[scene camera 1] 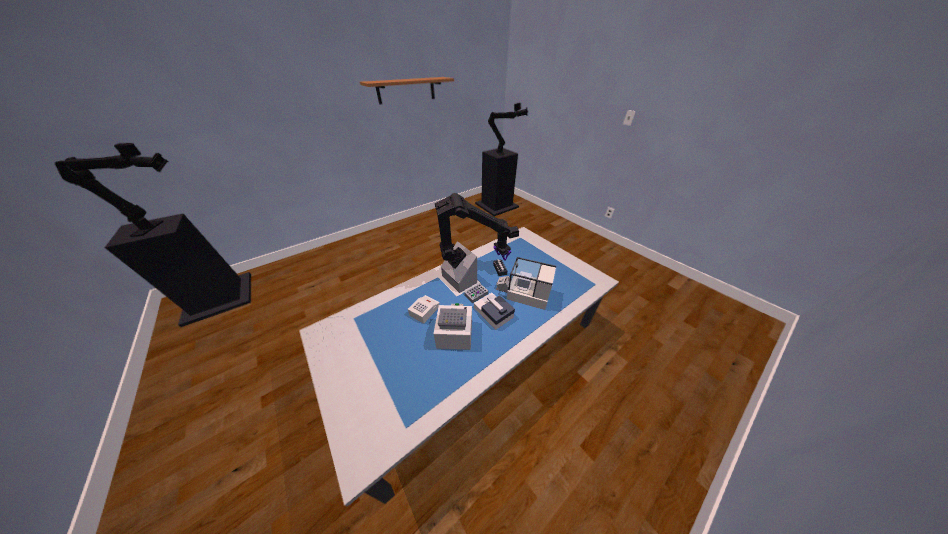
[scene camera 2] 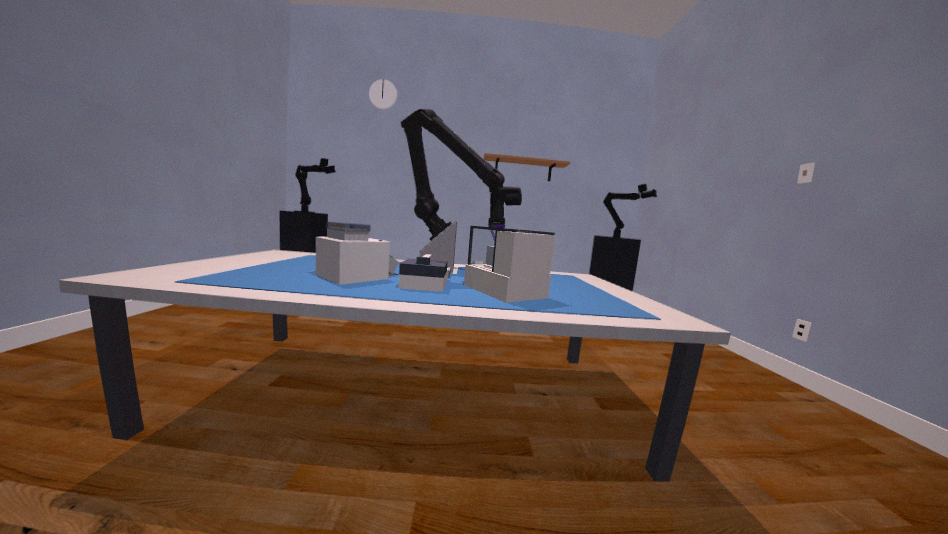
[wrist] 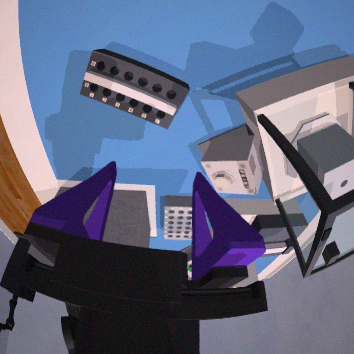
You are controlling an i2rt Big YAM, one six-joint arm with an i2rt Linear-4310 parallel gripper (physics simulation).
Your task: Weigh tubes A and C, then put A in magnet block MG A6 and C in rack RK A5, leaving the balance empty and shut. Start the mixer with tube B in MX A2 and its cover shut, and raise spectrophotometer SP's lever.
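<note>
My gripper points down with its purple fingers apart and nothing between them. It hangs above the mat near a dark twelve-hole block, likely magnet block MG, whose holes look empty. The balance, with glass panes in a dark frame, stands to the right in the wrist view; its door state is unclear. A light rack shows partly behind a finger. A white box with a grey gridded top may be the mixer. Tubes A, B and C cannot be told apart.
A small knobbed box stands beside the balance. A dark-topped device stands between the balance and the gridded box. A white keypad-like box stands farther left. The arm's wedge base is at the table's back edge.
</note>
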